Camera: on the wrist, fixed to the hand. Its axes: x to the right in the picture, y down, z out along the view.
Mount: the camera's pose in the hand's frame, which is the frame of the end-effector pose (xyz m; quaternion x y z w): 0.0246 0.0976 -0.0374 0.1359 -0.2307 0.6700 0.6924
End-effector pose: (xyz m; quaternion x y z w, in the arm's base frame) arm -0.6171 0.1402 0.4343 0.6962 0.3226 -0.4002 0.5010
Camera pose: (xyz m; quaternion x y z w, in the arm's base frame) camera -0.5138 0.1489 0.4622 0.6740 -0.4131 -0.1459 0.5949
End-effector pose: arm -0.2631 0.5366 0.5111 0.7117 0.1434 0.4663 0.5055
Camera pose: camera -0.3065 0.5314 0.6092 -0.7651 0.4308 -0.4779 0.0260
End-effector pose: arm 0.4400 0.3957 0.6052 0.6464 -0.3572 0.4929 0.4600
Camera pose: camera 0.3455 0.3995 0.6560 -0.3845 0.7196 -0.5489 0.1820
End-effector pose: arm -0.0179 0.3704 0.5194 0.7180 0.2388 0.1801 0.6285
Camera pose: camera -0.0072 0.4056 0.6203 0.7841 -0.4362 0.3477 0.2720
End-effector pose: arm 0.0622 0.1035 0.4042 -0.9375 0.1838 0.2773 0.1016
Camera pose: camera 0.0603 -0.0035 0.4127 -0.4482 0.7697 0.4514 0.0544
